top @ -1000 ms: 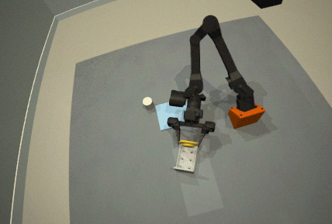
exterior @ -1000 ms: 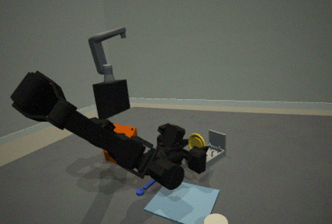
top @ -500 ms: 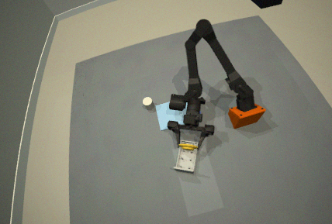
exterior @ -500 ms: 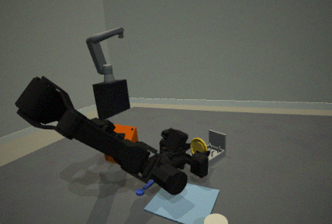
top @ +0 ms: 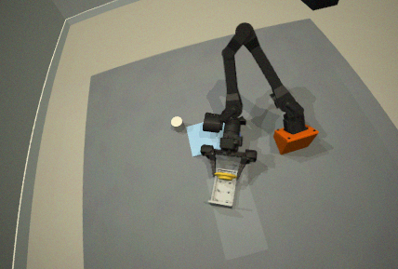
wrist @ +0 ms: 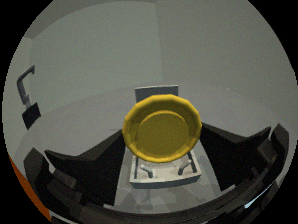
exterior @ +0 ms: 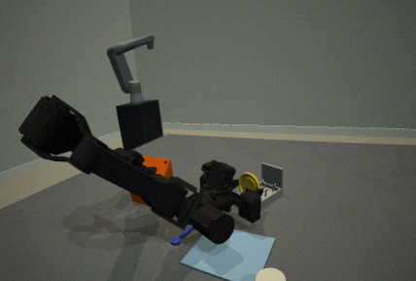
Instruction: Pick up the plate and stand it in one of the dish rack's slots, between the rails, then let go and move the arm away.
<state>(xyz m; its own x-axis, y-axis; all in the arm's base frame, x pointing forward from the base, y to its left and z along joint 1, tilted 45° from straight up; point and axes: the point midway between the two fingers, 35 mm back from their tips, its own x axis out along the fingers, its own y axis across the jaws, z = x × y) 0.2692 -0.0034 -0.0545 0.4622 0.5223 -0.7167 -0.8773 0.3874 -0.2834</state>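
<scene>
Right now my gripper tip is 10 mm to the left of the yellow plate. Round my gripper tip: blue spoon: 170 mm to the right, 110 mm behind, 50 mm below; grey dish rack: 30 mm below, 20 mm to the left, 10 mm ahead; light blue mat: 190 mm to the right, 50 mm below.
</scene>
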